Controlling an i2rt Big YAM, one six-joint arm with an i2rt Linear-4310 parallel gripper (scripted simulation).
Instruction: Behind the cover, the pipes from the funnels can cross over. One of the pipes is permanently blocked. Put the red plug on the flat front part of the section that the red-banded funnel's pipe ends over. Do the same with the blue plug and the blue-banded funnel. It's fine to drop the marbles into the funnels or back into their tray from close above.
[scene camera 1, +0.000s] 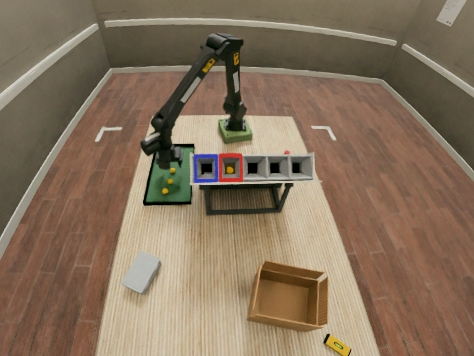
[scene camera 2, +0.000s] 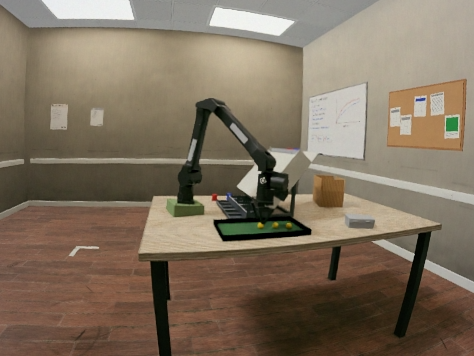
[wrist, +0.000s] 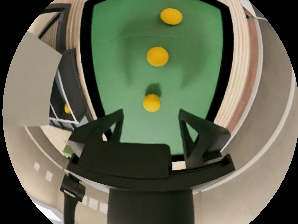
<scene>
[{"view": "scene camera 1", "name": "cardboard box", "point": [280, 296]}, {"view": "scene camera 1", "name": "grey block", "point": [139, 277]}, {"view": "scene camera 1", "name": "green tray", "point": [179, 190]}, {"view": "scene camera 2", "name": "cardboard box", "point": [331, 191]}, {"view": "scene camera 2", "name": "green tray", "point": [246, 228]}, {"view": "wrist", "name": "my gripper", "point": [151, 112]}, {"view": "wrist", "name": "green tray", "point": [113, 48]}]
</scene>
